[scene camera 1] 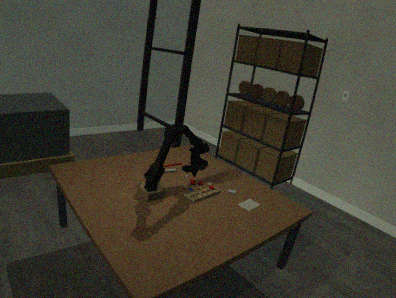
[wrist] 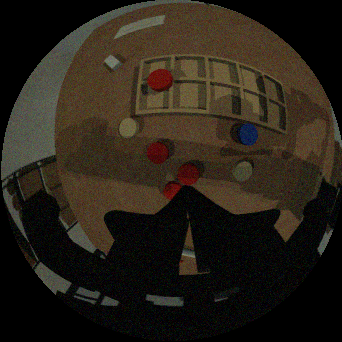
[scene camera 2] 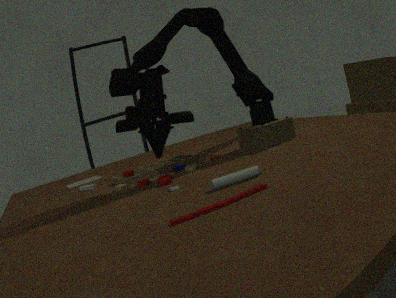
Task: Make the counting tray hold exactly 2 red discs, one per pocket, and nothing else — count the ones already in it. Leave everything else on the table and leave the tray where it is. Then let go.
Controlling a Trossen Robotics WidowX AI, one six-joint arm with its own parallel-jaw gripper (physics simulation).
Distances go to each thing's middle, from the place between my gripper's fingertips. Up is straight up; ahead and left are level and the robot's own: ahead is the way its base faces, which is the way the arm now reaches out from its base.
My hand is 2 cm past the wooden counting tray [wrist: 203, 85], 14 cm to the left of it and 5 cm above it.
